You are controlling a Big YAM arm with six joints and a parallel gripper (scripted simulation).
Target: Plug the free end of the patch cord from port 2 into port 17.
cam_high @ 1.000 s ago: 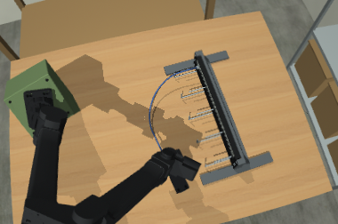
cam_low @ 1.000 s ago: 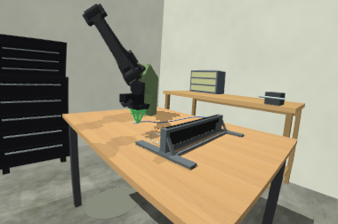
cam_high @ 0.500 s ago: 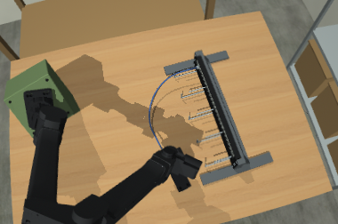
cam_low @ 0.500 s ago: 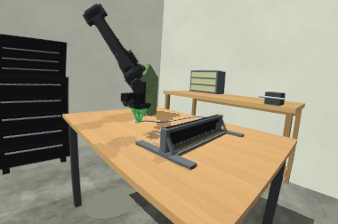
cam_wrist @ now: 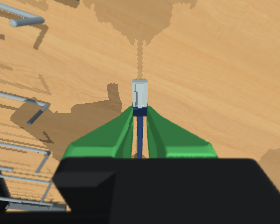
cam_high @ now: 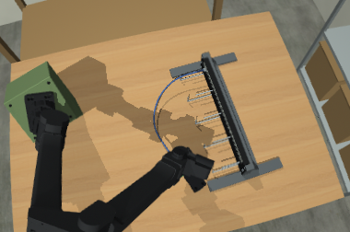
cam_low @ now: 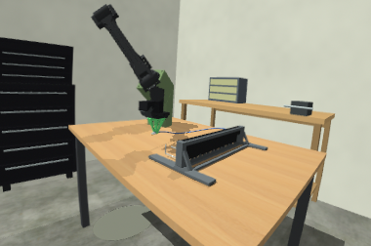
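My hand is 1 cm short of the plug and 2 cm to the left of it.
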